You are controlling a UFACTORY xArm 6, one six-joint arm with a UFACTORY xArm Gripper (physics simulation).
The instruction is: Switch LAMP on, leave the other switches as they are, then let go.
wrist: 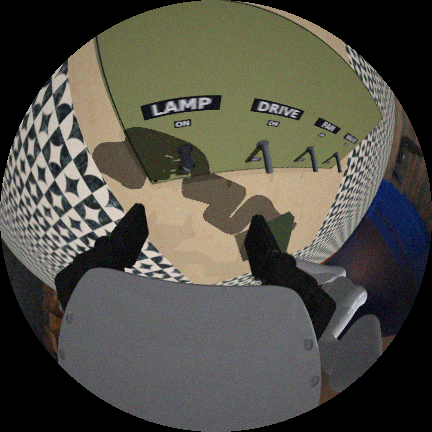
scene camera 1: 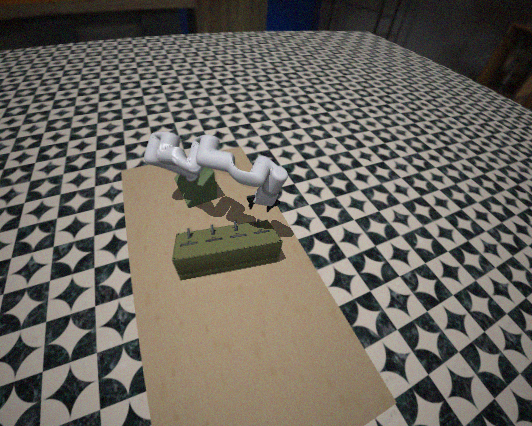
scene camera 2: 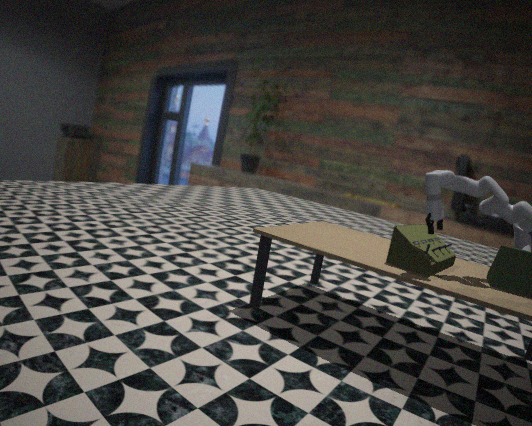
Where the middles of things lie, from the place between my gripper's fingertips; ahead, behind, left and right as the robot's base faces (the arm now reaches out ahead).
My hand is 20 cm to the left of the olive-green switch box (scene camera 1: 204, 252), 13 cm above it and 3 cm short of it.
